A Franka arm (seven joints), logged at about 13 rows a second.
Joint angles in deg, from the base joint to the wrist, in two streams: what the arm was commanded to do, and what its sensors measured. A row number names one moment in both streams.
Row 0, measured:
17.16, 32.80, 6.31, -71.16, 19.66, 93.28, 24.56
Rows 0 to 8, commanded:
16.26, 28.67, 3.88, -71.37, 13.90, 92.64, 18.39
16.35, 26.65, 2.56, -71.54, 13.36, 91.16, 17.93
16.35, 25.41, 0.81, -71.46, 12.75, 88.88, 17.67
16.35, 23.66, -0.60, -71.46, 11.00, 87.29, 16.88
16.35, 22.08, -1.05, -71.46, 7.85, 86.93, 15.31
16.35, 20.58, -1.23, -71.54, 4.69, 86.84, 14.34
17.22, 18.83, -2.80, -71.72, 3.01, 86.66, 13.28
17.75, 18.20, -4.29, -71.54, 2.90, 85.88, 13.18
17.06, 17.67, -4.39, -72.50, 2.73, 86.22, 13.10
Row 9, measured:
16.65, 19.66, -3.11, -70.57, 4.09, 86.44, 14.33
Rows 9 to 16, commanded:
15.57, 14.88, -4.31, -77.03, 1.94, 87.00, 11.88
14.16, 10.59, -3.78, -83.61, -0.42, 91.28, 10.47
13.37, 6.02, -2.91, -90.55, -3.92, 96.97, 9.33
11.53, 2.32, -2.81, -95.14, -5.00, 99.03, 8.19
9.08, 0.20, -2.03, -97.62, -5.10, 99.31, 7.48
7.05, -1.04, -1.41, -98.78, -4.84, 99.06, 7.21
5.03, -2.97, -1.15, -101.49, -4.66, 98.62, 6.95
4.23, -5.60, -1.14, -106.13, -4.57, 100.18, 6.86
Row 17, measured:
7.16, 1.00, -2.88, -96.45, -4.10, 96.96, 7.70
